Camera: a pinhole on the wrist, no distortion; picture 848 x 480 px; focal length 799.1 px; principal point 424.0 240.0 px. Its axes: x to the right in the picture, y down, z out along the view. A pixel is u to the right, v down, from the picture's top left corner.
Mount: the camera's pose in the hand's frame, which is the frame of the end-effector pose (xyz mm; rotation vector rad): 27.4 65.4 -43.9 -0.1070 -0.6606 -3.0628
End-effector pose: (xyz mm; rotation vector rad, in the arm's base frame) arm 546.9 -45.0 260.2 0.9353 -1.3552 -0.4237
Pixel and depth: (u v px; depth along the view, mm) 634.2 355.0 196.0
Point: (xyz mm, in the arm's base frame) 373.5 -14.0 337.6
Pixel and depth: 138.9 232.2 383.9
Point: 253.1 -146.9 536.9
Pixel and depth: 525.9 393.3 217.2
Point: 357.9 -42.5 349.6
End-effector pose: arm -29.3 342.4 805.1 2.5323 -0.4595 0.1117
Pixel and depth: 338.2 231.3 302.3
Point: -25.4 44.2 726.6
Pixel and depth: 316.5 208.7 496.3
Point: -17.3 -134.4 642.3
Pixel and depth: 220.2 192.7 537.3
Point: 40.7 -192.7 646.1
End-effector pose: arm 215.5 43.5 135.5 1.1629 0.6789 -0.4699
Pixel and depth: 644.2 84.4 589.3
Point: 527.6 -245.9 591.0
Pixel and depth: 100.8 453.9 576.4
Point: 662.8 -397.0 157.5
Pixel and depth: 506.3 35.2 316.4
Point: 454.3 -65.2 357.7
